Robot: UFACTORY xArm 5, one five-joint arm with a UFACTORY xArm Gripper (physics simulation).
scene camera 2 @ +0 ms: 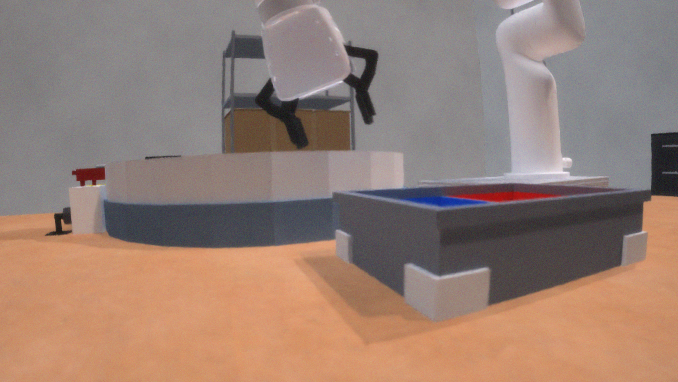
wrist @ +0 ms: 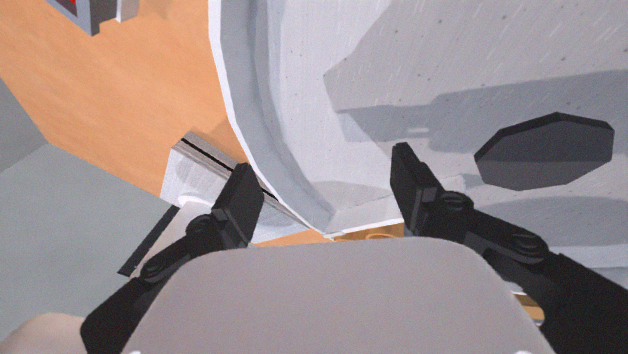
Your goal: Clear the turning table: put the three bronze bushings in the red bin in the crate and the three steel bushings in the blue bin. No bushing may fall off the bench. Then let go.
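Places are measured from the arm's base along level axes (x down, y right, z back), in centimetres.
Where they show: gripper, between the fingertips: (scene camera 2: 336,135) (wrist: 321,172); arm's base, origin of its link: (scene camera 2: 536,178) (wrist: 210,208).
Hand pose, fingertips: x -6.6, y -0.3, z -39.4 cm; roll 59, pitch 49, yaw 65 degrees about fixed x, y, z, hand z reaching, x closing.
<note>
Things, the pixels of their top centre, and the offset from my fingertips. "spot": a spot on its surface instead.
- dark crate, centre of its top: (scene camera 2: 491,190) dx +5.8, dy -25.1, dz +1.6 cm
- red bin, a spot on its surface: (scene camera 2: 515,196) spot: dx +7.1, dy -19.7, dz +10.4 cm
- dark many-sided disc, centre of its top: (wrist: 536,161) dx +4.7, dy +10.0, dz -8.9 cm
- white block, a spot on its surface: (scene camera 2: 86,210) spot: dx +7.9, dy +3.8, dz -31.9 cm
My gripper (scene camera 2: 334,133) (wrist: 321,172) is open and empty, tilted, with its fingertips above the near-right part of the turning table (scene camera 2: 190,180) (wrist: 305,80) in the scene view. In the wrist view the table's curved rim passes between the fingers. No bronze or steel bushing shows in either view; the high rim hides the table top in the scene view. The dark crate (scene camera 2: 540,245) (wrist: 95,17) stands to the right of the table. Parts of its blue bin (scene camera 2: 442,201) and red bin (scene camera 2: 515,196) show; their low insides are partly hidden by the walls.
A dark many-sided disc (wrist: 545,155) rises from the turning table. A red fixture (scene camera 2: 90,174) sits on a white block (scene camera 2: 86,210) at the table's left. The robot's base plate (wrist: 175,170) lies beside the rim. A shelf rack (scene camera 2: 232,90) with a cardboard box stands behind.
</note>
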